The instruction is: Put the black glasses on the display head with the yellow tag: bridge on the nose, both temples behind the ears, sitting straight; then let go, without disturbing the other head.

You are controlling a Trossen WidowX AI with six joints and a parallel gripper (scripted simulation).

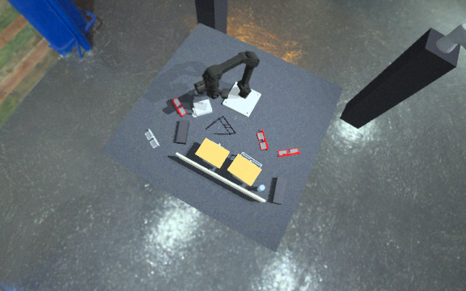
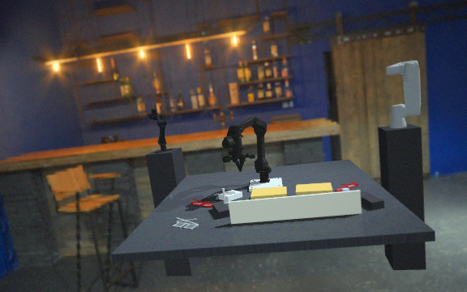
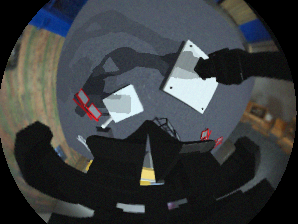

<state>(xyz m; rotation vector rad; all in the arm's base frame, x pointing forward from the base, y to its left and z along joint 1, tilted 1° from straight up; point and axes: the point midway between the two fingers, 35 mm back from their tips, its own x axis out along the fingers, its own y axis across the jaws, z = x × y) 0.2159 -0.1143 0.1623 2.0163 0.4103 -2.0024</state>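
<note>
My gripper tip is now 40 mm short of the white block, 70 mm to the left of it and 130 mm above it. The rest, counted from my gripper tip: white peg: 110 mm ahead, 90 mm to the right, 120 mm below; long white board: 390 mm ahead, 310 mm to the left, 90 mm below; pale blue tag: 310 mm ahead, 550 mm to the left, 100 mm below.
</note>
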